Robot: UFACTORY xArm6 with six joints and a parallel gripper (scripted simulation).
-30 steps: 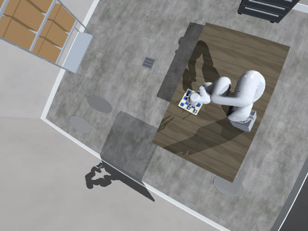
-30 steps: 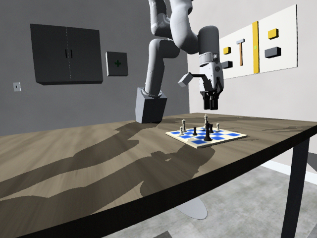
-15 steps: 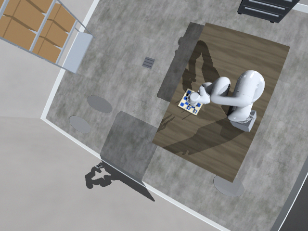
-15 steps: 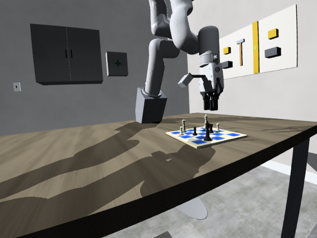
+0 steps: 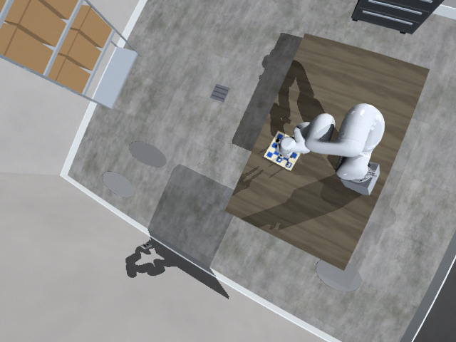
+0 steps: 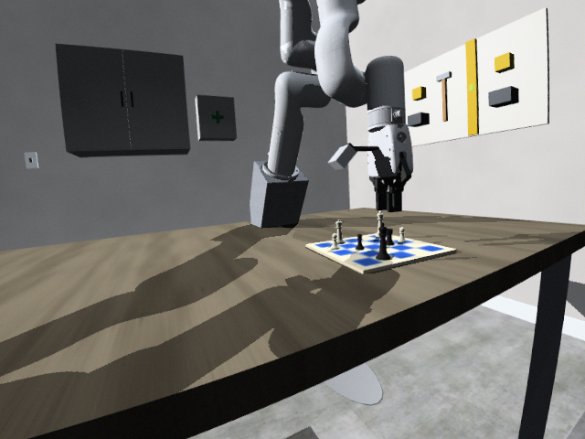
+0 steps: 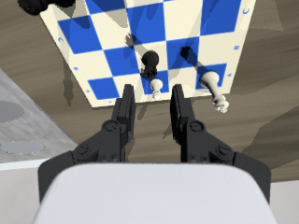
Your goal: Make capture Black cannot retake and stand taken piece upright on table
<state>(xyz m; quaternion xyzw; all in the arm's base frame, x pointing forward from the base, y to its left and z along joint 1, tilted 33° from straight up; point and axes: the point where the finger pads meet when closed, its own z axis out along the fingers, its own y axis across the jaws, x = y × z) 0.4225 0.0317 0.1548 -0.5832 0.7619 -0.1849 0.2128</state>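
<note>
My gripper is now 1 cm past the cream chessboard, 4 cm to the left of it and 10 cm above it. Round my hand: black pawn 1 cm behind, 7 cm to the right, 8 cm below; then tall white piece 7 cm behind, 5 cm to the left, 6 cm below; then tall black piece 6 cm ahead, 9 cm to the right, 6 cm below.
</note>
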